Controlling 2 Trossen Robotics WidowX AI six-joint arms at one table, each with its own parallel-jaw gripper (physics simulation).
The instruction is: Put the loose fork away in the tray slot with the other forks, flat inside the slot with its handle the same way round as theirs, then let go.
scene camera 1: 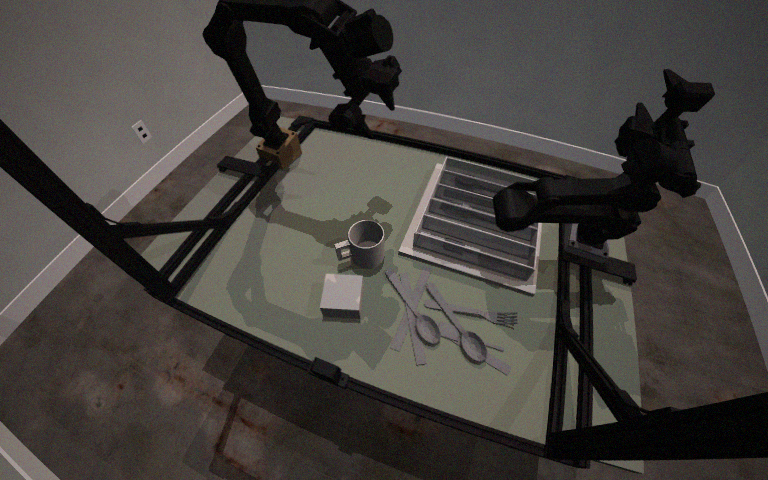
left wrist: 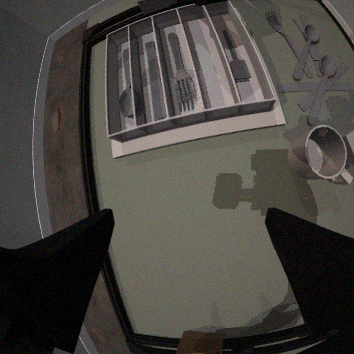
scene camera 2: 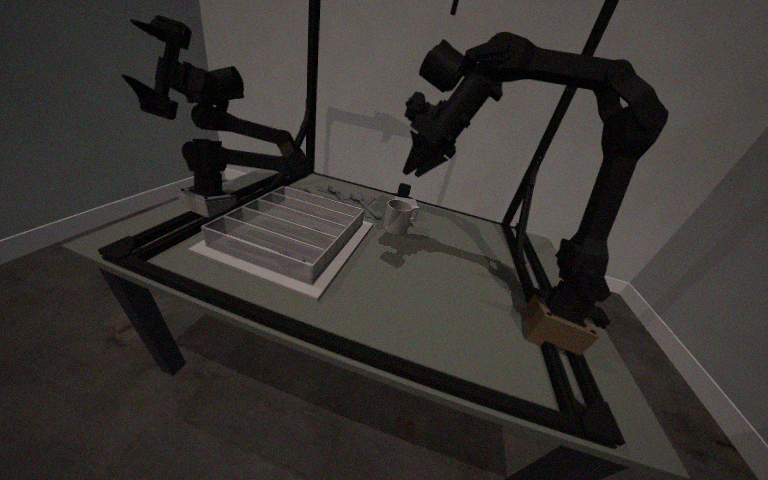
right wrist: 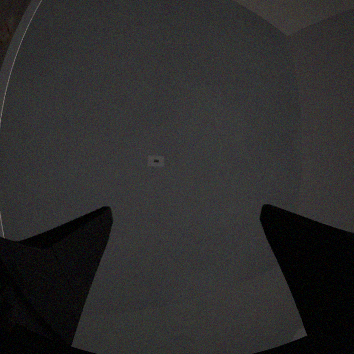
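Observation:
The loose grey fork (scene camera 1: 488, 315) (left wrist: 284, 31) lies on the table, its handle partly crossed by a spoon; in the left wrist view its tines point to the top. The tray (scene camera 1: 526, 284) (scene camera 2: 338, 263) (left wrist: 200, 132) has five slots. Forks (left wrist: 185, 90) lie in the middle slot in the left wrist view, tines toward the near end wall, handles toward the far end. My left gripper (scene camera 1: 370, 116) (scene camera 2: 411, 169) (left wrist: 192, 217) is open and empty, high above the table. My right gripper (scene camera 1: 654, 87) (scene camera 2: 128, 48) (right wrist: 187, 214) is open and empty, raised and facing the wall.
Several loose knives and two spoons (scene camera 1: 427, 330) (scene camera 1: 473, 346) lie crossed beside the fork. A grey mug (scene camera 1: 366, 251) (scene camera 2: 398, 217) (left wrist: 300, 160) stands between this pile and the left arm's side. A white box (scene camera 1: 341, 293) stands near the mug. Other cutlery fills some tray slots.

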